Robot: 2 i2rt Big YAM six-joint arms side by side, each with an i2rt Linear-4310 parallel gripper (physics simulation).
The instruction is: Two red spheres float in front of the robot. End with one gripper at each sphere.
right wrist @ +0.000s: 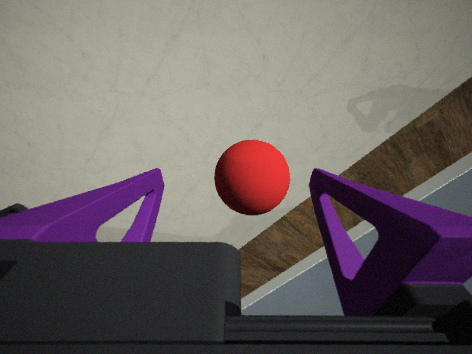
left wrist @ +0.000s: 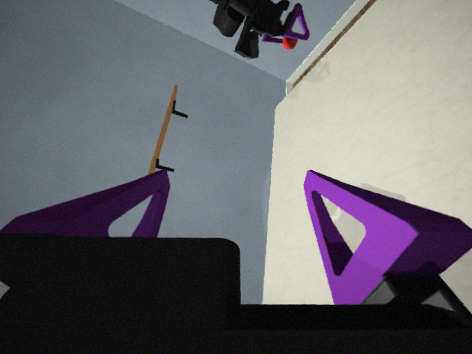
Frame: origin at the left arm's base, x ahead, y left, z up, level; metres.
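Where they show: left gripper, between the fingertips: (left wrist: 236, 177); right gripper, between the fingertips: (left wrist: 297, 39).
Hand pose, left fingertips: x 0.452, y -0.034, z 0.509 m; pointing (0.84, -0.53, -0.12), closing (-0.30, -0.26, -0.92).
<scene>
After its pixels a point has its place.
One red sphere (right wrist: 252, 177) {x 0.835, y -0.414, z 0.350 m} (left wrist: 289, 43) {x 0.822, y -0.410, z 0.338 m} floats level with the fingertips of my right gripper (right wrist: 236, 176) {x 0.825, y -0.433, z 0.315 m} (left wrist: 297, 39) {x 0.825, y -0.433, z 0.315 m}, midway across the gap in the right wrist view, touching neither finger. In the left wrist view it is small, near the top, beside the right gripper's purple fingers. The right gripper is open. My left gripper (left wrist: 236, 177) {x 0.452, y -0.034, z 0.509 m} is open, with no sphere between its fingers. A second red sphere does not show in either view.
A pale marbled table top (left wrist: 310, 135) {x 1.082, y -0.279, z 0.000 m} (right wrist: 125, 90) {x 0.669, y -0.369, z 0.000 m} has a brown wooden edge (right wrist: 280, 250). The right arm's black wrist (left wrist: 250, 22) {x 0.799, y -0.391, z 0.462 m} shows at the top of the left wrist view. An orange bar (left wrist: 164, 130) with black brackets stands against the grey-blue background.
</scene>
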